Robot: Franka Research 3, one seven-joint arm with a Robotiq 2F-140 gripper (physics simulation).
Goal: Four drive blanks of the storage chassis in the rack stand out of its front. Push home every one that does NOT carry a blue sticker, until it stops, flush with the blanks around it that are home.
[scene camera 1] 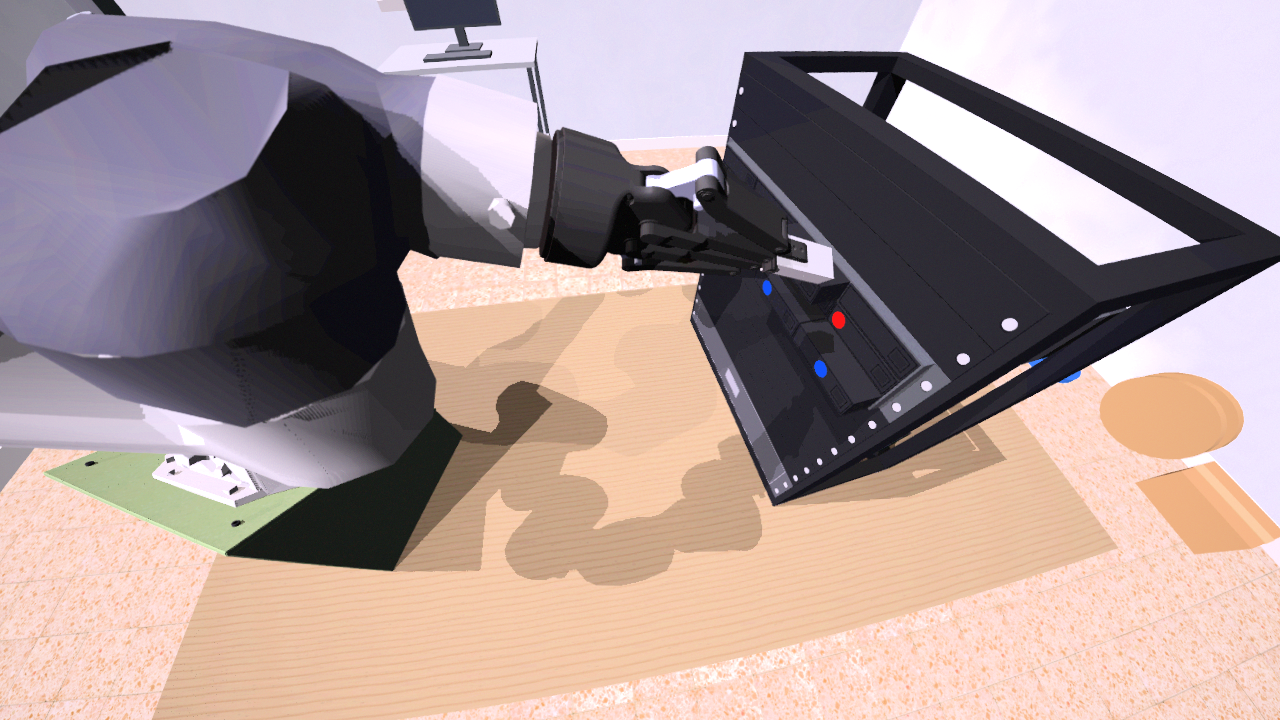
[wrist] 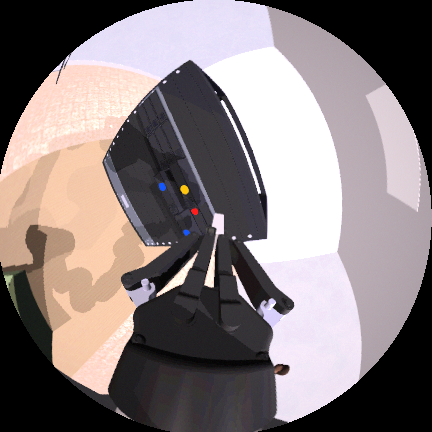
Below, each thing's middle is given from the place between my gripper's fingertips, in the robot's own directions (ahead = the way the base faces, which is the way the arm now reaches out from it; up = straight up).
My hand is 24 cm above the black rack (scene camera 1: 941, 286), 19 cm to the right of it and 17 cm short of it.
